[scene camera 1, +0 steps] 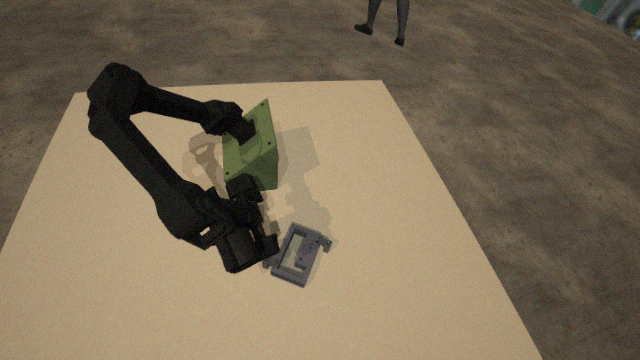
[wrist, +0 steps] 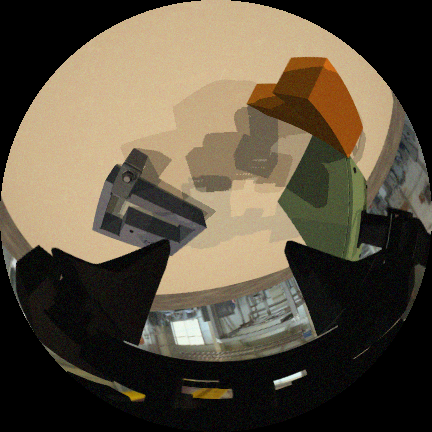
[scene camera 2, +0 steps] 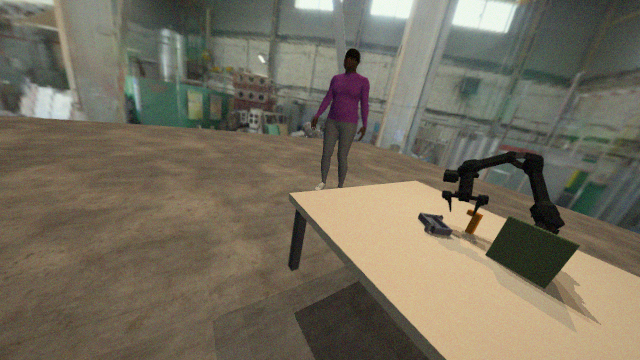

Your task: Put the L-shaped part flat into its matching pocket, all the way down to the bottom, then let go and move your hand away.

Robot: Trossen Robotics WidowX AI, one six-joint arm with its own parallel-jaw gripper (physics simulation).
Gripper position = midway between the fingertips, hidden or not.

My gripper [scene camera 1: 268,218] is open and holds nothing. Also in view: an orange L-shaped part [wrist: 309,94]. Further things: a grey pocket fixture [scene camera 1: 294,261].
My gripper is seen too in the wrist view [wrist: 229,247]. The grey pocket fixture also shows in the wrist view [wrist: 131,209]. Scene camera 1 misses the orange L-shaped part, which is hidden by my arm.
